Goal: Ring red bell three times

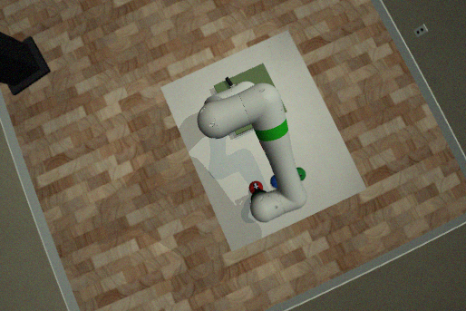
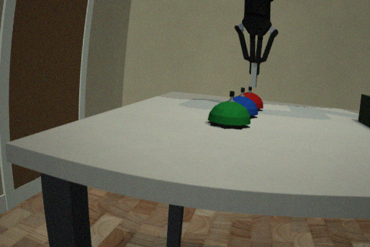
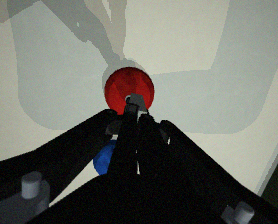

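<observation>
Now: hand 1 cm short of the red bell and 6 cm above it. From my hand the other things lie so: blue bell 4 cm ahead, 13 cm to the left, 6 cm below; then green bell 8 cm ahead, 26 cm to the left, 6 cm below.
</observation>
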